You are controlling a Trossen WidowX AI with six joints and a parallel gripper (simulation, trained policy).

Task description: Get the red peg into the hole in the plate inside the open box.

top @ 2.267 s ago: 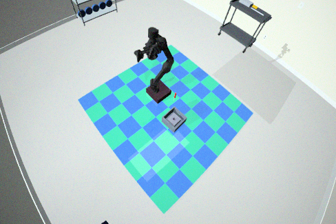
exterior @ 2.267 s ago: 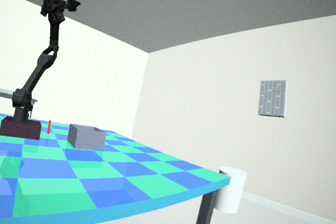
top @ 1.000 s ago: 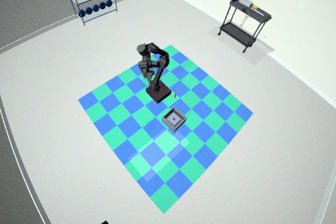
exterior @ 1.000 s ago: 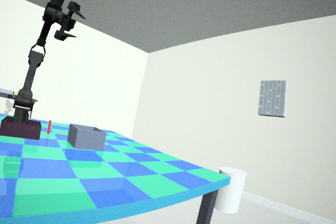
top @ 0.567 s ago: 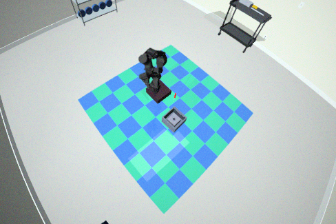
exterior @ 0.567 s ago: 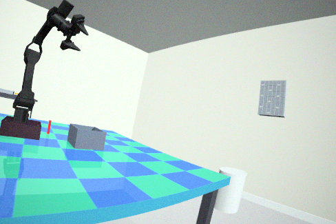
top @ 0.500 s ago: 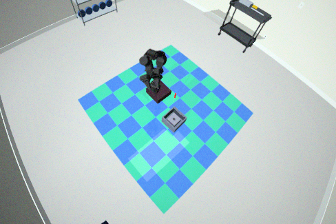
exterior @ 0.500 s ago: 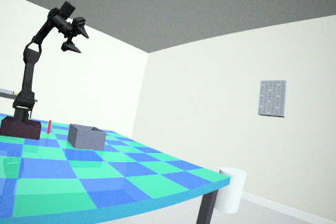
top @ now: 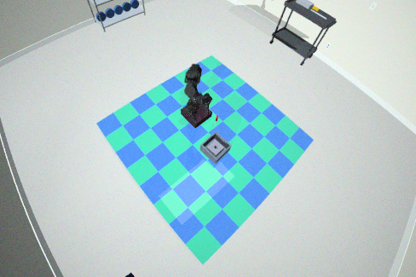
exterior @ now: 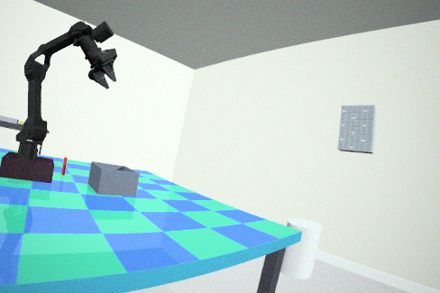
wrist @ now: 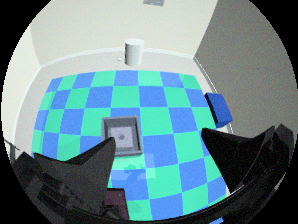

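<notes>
The red peg is 37 cm below my gripper tip, 27 cm to the left of it and 4 cm behind it. The rest, counted from my gripper tip: grey plate 36 cm below, 11 cm ahead, 5 cm to the left; box 38 cm below, 11 cm ahead, 5 cm to the left.
</notes>
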